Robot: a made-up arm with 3 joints.
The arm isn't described. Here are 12 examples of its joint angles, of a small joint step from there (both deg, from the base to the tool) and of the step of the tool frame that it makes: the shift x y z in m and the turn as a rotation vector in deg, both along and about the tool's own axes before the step.
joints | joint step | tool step
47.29 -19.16 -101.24 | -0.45 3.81 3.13 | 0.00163 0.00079 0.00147 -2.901 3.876 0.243
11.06 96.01 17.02 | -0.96 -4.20 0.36 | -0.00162 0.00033 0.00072 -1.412 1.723 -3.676
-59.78 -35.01 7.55 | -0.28 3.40 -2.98 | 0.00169 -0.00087 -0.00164 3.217 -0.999 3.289
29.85 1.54 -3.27 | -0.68 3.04 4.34 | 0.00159 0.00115 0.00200 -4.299 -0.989 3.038
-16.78 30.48 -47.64 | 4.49 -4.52 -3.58 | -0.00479 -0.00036 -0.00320 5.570 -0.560 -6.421
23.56 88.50 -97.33 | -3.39 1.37 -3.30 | 0.00064 0.00019 0.00104 -0.020 1.863 -0.028
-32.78 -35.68 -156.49 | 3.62 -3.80 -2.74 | -0.00126 0.00044 -0.00041 0.450 -4.528 2.265
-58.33 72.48 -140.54 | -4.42 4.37 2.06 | 0.00087 0.00293 0.00379 -6.171 4.465 -2.541
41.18 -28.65 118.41 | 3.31 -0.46 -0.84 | 0.00022 0.00016 -0.00017 -0.759 -0.978 2.832
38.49 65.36 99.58 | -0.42 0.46 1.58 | -0.00019 0.00058 0.00081 -1.947 -0.446 -0.318
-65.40 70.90 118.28 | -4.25 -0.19 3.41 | -0.00007 0.00279 0.00242 -7.389 0.488 -1.354
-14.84 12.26 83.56 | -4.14 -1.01 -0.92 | -0.00070 0.00026 -0.00026 0.058 0.491 -4.020
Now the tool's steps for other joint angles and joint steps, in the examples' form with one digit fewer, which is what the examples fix.
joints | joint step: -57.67 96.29 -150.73 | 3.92 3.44 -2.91
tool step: -0.0002 -0.0026 -0.0039 6.83 2.09 -2.04
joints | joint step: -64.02 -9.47 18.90 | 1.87 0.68 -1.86
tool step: 0.0005 -0.0006 -0.0007 1.58 1.47 1.19
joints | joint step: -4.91 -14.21 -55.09 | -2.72 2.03 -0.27
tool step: 0.0027 -0.0003 -0.0007 0.94 0.00 3.52
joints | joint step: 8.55 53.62 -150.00 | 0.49 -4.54 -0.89
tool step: 0.0005 -0.0005 -0.0007 1.16 -2.98 3.52
